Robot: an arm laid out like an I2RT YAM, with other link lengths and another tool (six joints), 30 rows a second.
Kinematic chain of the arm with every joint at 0, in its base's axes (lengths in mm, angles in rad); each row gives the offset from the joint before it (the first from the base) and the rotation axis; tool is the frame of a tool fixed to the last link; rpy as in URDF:
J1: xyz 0 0 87 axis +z
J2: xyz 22.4 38 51 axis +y
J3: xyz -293 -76.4 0 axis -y
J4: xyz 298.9 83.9 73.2 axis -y
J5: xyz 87.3 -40 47.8 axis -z
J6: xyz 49.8 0 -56.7 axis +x
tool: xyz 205 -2 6 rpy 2.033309 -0.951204 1.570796
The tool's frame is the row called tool.
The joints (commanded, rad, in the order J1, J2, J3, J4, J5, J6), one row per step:
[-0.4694, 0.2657, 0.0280, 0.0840, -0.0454, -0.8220]
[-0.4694, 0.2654, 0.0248, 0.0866, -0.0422, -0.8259]
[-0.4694, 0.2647, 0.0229, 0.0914, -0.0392, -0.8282]
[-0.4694, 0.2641, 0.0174, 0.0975, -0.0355, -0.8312]
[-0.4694, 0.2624, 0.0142, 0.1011, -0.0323, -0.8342]
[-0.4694, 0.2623, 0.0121, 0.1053, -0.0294, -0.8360]
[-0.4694, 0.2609, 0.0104, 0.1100, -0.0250, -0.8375]
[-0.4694, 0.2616, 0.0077, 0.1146, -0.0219, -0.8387]
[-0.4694, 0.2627, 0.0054, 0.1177, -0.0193, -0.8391]
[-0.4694, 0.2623, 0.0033, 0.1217, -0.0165, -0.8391]
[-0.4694, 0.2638, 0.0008, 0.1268, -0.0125, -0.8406]
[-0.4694, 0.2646, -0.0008, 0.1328, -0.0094, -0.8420]
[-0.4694, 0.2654, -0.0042, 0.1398, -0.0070, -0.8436]
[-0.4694, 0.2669, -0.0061, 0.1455, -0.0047, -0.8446]
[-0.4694, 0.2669, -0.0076, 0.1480, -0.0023, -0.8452]
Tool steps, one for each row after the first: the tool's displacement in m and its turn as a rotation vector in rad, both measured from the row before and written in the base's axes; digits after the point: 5 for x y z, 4 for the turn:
[-0.00036, -0.00071, -0.00110, -0.0038, 0.0021, -0.0026]
[-0.00018, -0.00075, 0.00063, -0.0041, -0.0021, -0.0026]
[-0.00037, -0.00085, -0.00129, -0.0037, 0.0004, -0.0032]
[-0.00035, -0.00072, -0.00025, -0.0041, -0.0004, -0.0027]
[-0.00021, -0.00071, 0.00009, -0.0030, -0.0010, -0.0026]
[-0.00036, -0.00107, 0.00099, -0.0039, -0.0030, -0.0041]
[-0.00024, -0.00076, -0.00045, -0.0020, -0.0004, -0.0029]
[-0.00023, -0.00062, -0.00084, -0.0005, 0.0006, -0.0025]
[-0.00024, -0.00068, 0.00014, -0.0014, -0.0019, -0.0028]
[-0.00031, -0.00098, -0.00044, -0.0023, -0.0001, -0.0038]
[-0.00014, -0.00081, 0.00070, -0.0032, -0.0024, -0.0029]
[-0.00012, -0.00062, -0.00012, -0.0030, -0.0016, -0.0022]
[-0.00008, -0.00061, 0.00015, -0.0022, -0.0015, -0.0022]
[-0.00024, -0.00056, -0.00013, -0.0013, -0.0005, -0.0023]

